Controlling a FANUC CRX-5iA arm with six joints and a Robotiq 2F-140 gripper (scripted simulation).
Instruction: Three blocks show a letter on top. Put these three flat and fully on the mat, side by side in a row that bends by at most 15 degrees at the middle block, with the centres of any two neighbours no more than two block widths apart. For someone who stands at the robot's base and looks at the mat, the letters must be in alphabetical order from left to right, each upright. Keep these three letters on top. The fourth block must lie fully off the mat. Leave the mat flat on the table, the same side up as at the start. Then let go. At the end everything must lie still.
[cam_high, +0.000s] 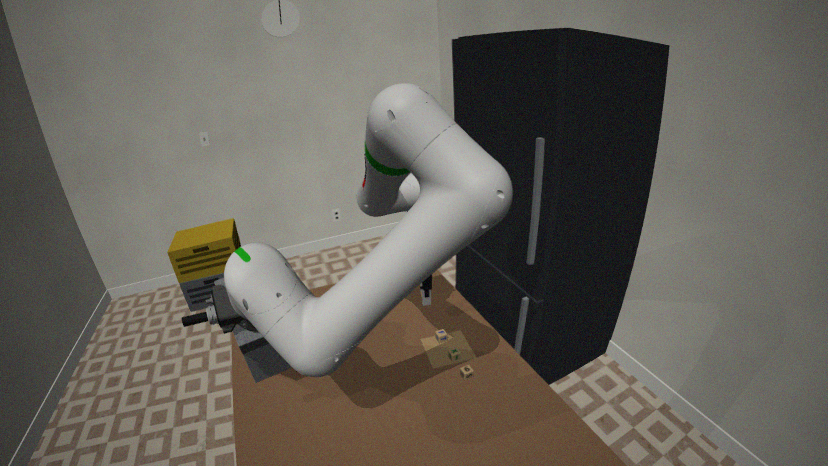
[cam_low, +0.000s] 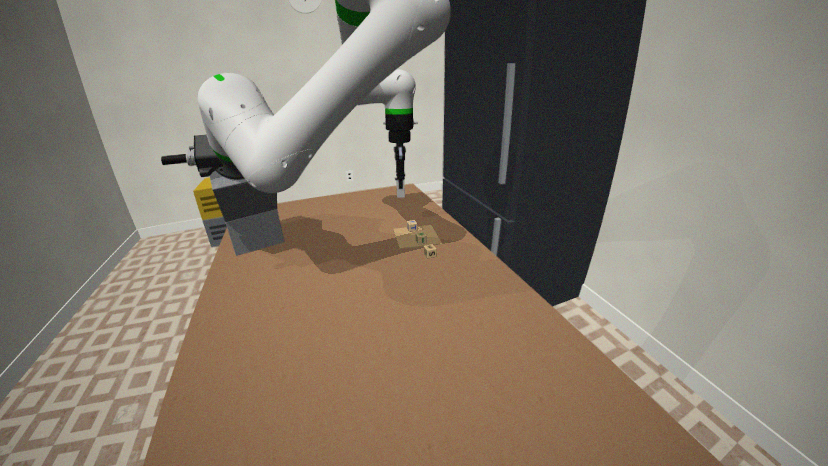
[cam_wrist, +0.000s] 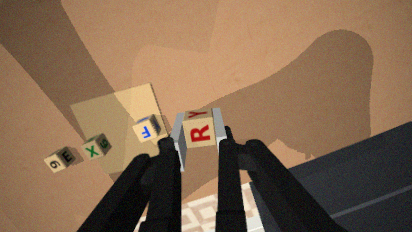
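Now: hand 14 cm to the left of the tan mat, 13 cm above it and 1 cm past it. Also, from my hand: R block (2 cm below); then F block (12 cm below, 9 cm to the right); then X block (19 cm to the right, 12 cm below, 2 cm behind).
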